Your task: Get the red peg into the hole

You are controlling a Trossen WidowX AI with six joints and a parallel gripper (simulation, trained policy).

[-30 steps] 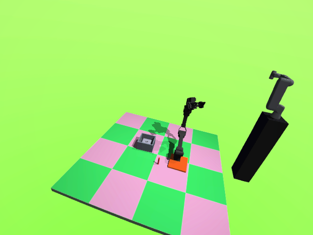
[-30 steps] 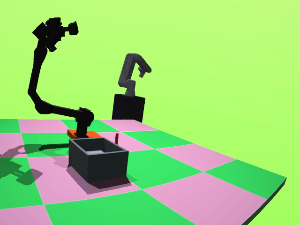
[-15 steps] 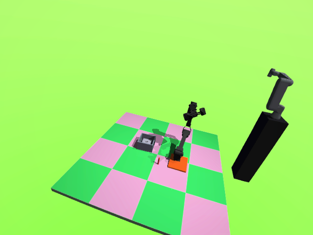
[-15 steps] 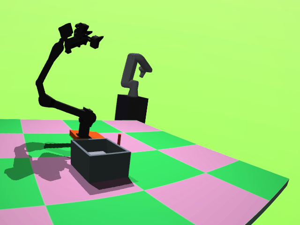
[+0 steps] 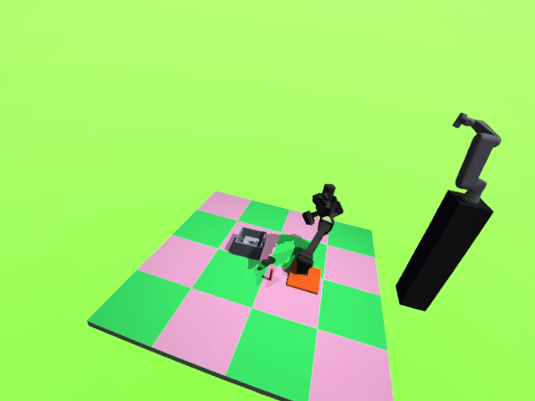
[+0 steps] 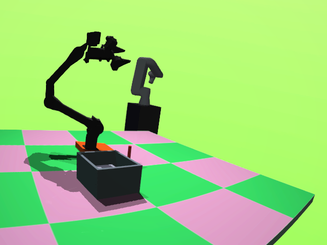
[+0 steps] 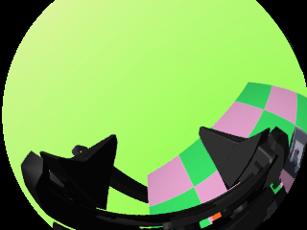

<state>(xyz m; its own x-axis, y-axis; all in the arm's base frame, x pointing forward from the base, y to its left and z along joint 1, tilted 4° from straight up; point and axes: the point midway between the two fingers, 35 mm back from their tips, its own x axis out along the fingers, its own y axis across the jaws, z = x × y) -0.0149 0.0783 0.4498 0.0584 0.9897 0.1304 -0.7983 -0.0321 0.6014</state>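
Right now the red peg is 430 mm below my gripper tip, 170 mm ahead of it and 30 mm to the right of it. From my gripper tip the other things lie so: dark box: 440 mm below, 350 mm ahead, 230 mm to the right; grey plate: 420 mm below, 350 mm ahead, 230 mm to the right.
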